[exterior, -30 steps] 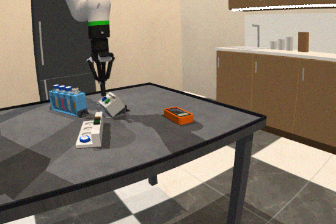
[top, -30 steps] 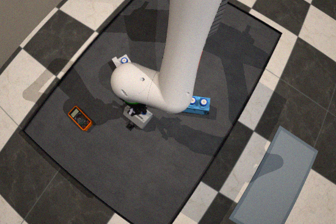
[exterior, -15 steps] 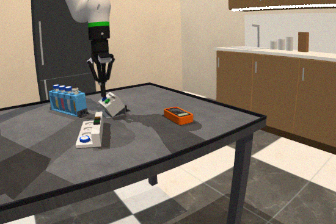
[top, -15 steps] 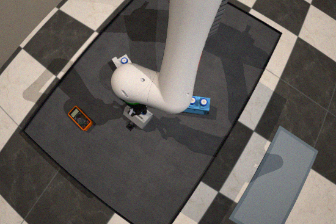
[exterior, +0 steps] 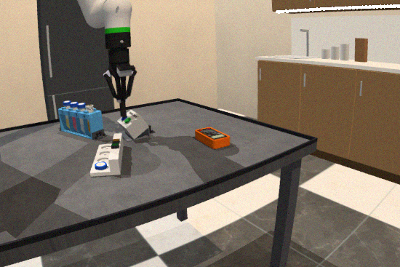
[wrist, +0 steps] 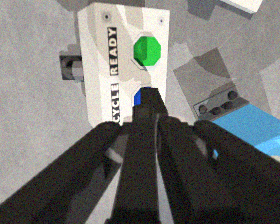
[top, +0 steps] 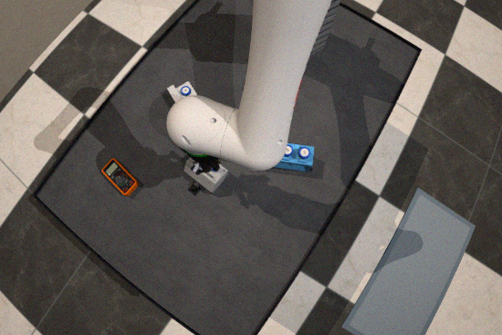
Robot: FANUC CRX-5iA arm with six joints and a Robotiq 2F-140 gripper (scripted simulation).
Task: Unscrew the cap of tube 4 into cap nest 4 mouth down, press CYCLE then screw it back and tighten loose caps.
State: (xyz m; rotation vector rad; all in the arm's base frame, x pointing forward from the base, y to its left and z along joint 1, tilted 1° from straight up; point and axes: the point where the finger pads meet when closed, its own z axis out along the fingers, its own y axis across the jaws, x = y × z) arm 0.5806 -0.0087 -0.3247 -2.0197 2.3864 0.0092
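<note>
Now: the blue key 40 mm below my hand. From my hand the other things lie so: grey key housing: 50 mm below, 20 mm to the right, 20 mm ahead; green key: 40 mm to the right, 40 mm below, 10 mm behind; cap 2: 180 mm to the left, 140 mm behind, 10 mm above.
</note>
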